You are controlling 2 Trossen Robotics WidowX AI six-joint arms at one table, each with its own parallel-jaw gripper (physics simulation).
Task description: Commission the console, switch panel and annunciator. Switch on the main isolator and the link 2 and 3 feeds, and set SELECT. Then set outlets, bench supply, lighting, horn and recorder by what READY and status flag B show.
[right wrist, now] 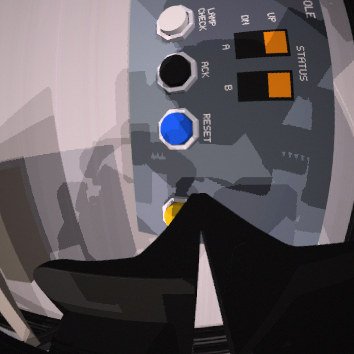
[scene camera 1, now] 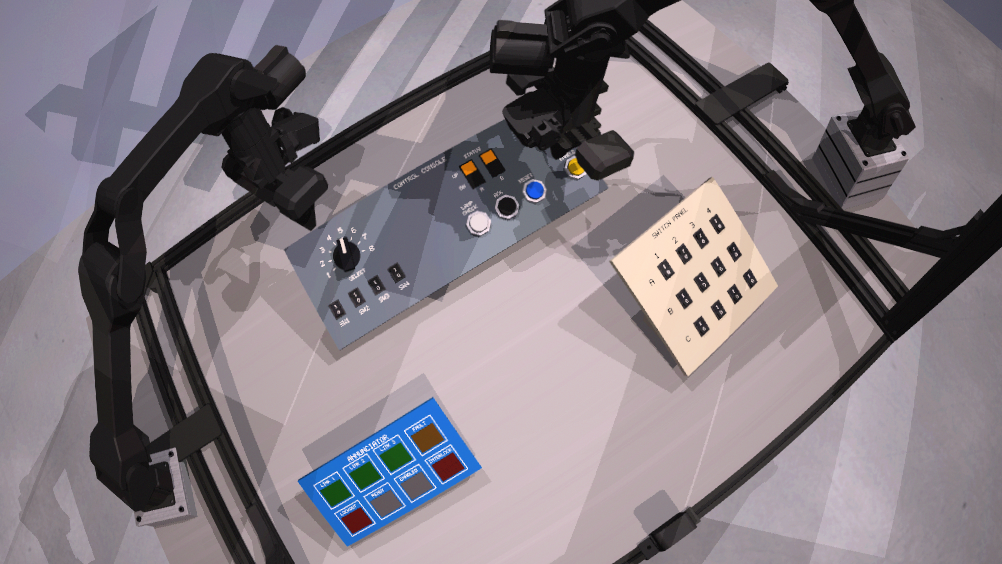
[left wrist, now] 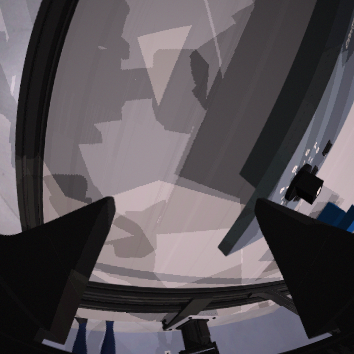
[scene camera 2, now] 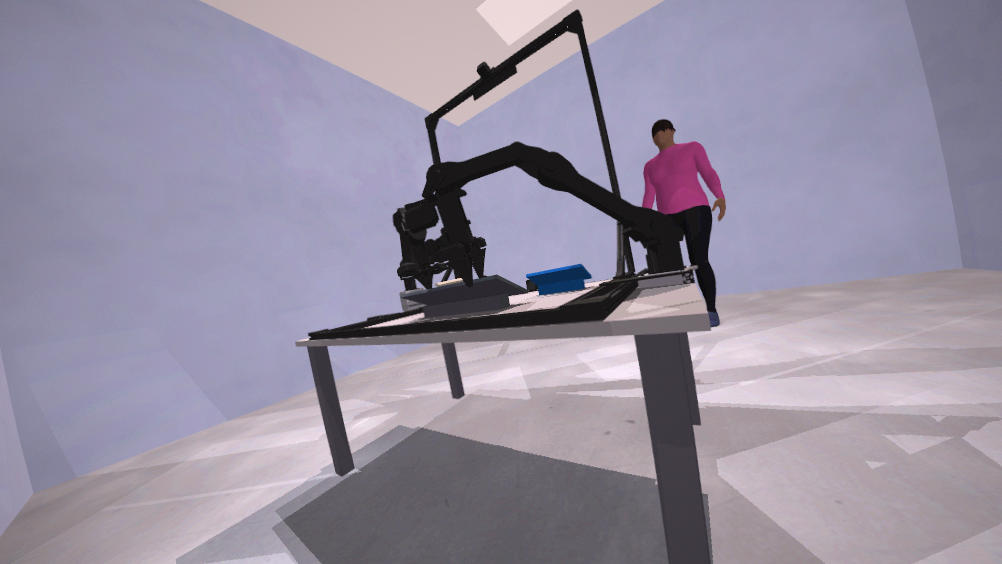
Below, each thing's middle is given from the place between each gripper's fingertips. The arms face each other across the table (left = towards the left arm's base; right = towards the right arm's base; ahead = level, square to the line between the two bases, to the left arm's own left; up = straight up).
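Scene:
The rotary SELECT knob [left wrist: 306, 185] is 290 mm to the left of my right hand. The black ACK button [right wrist: 174, 70] is 80 mm to the left of my right hand, 20 mm behind it and 30 mm below it, and the blue RESET button [right wrist: 175, 128] is 40 mm to the left of my right hand, 20 mm behind it and 30 mm below it.
Counted from my left hand, the black ACK button is 26 cm to the right of it, 11 cm behind it and 3 cm below it. The blue RESET button is 30 cm to the right of my left hand, 10 cm behind it and 3 cm below it. The rotary SELECT knob is 9 cm behind my left hand and 5 cm to the right of my left hand.

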